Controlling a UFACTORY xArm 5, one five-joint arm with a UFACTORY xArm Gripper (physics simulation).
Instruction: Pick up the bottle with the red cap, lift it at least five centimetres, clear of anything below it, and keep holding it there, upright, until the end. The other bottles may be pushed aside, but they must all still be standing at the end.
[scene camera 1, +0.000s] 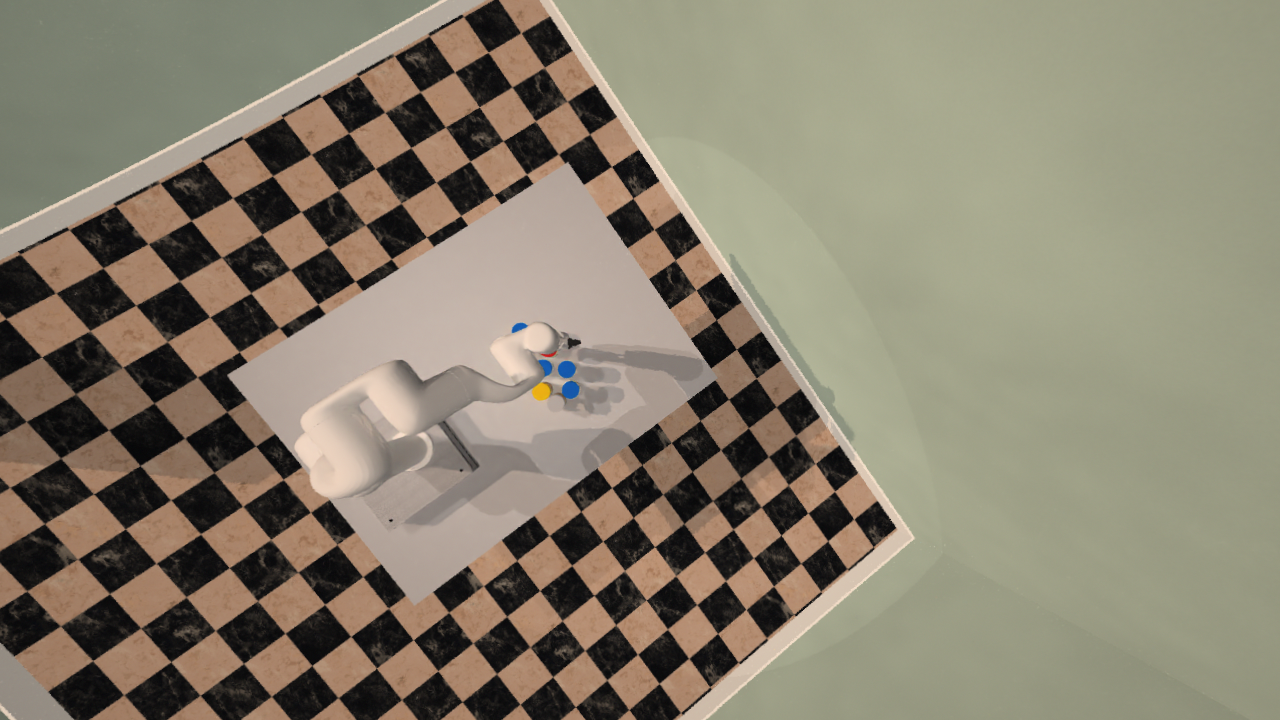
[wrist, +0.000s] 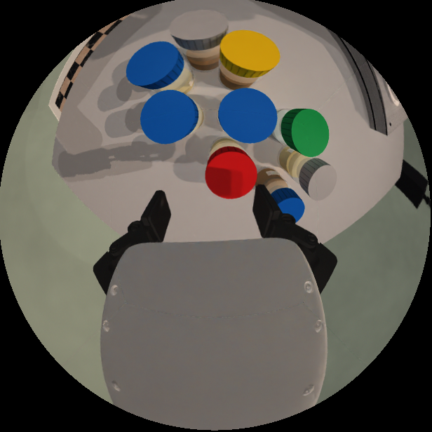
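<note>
The bottle with the red cap (scene camera 1: 548, 353) (wrist: 231, 175) stands upright; in the wrist view its cap shows ahead of the fingertips, nearer the right finger. My gripper (wrist: 210, 199) is open and empty. In the wrist view its right fingertip is close to the red cap's lower right edge, and the left fingertip is well to the left of the cap. Whether the right finger touches the cap or a bottle cannot be told. In the scene view the arm's wrist partly covers the red cap, and one dark fingertip shows beside it.
Blue-capped bottles (wrist: 247, 115) (wrist: 170, 117) stand just beyond the red one. Another blue-capped bottle (wrist: 289, 206) is beside the right finger, with a white-capped (wrist: 320, 179) and a green-capped bottle (wrist: 309, 132) nearby. A yellow-capped bottle (scene camera 1: 540, 391) (wrist: 250, 52) stands farther back.
</note>
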